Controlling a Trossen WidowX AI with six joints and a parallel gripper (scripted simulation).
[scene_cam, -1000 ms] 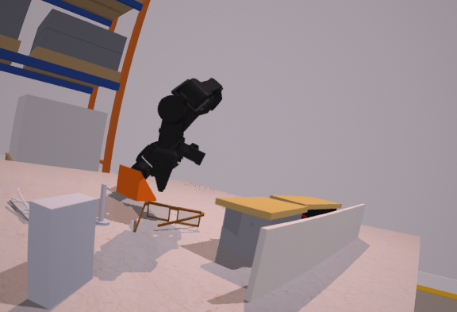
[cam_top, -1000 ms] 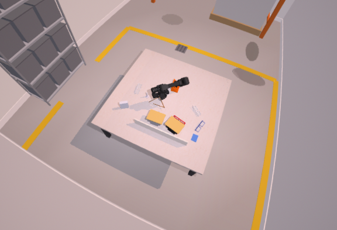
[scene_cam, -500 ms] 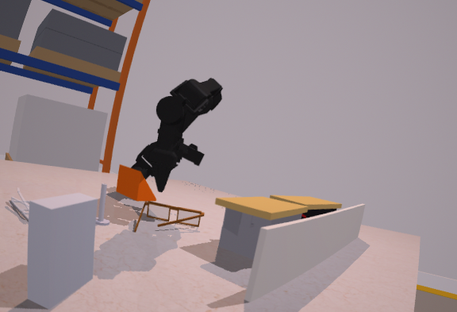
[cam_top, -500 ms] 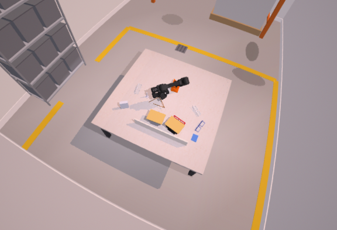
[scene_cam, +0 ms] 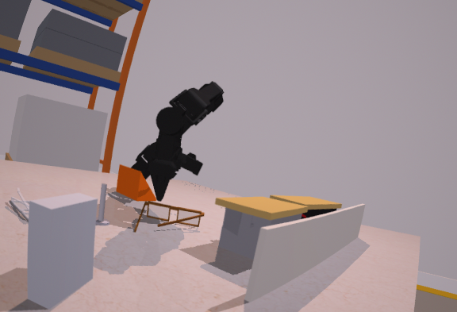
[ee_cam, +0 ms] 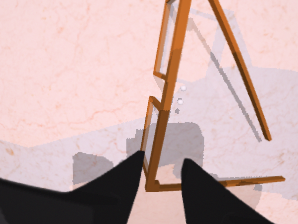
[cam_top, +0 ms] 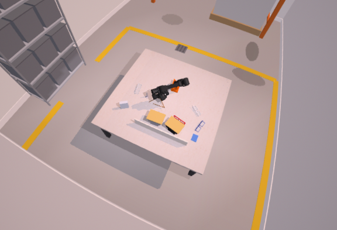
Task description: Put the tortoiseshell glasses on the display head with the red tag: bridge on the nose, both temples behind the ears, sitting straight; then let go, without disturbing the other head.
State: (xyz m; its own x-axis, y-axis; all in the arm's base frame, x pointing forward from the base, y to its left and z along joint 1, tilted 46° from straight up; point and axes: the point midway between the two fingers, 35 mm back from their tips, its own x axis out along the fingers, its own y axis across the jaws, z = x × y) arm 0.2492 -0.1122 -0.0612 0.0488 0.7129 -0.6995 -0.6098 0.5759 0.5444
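The grey stand is 160 mm to the right of my gripper tip, 30 mm below it and 10 mm behind it. Round my gripper tip: white panel (390 mm ahead, 110 mm to the left); grey block (360 mm to the right, 200 mm ahead); display head (230 mm ahead, 30 mm to the left).
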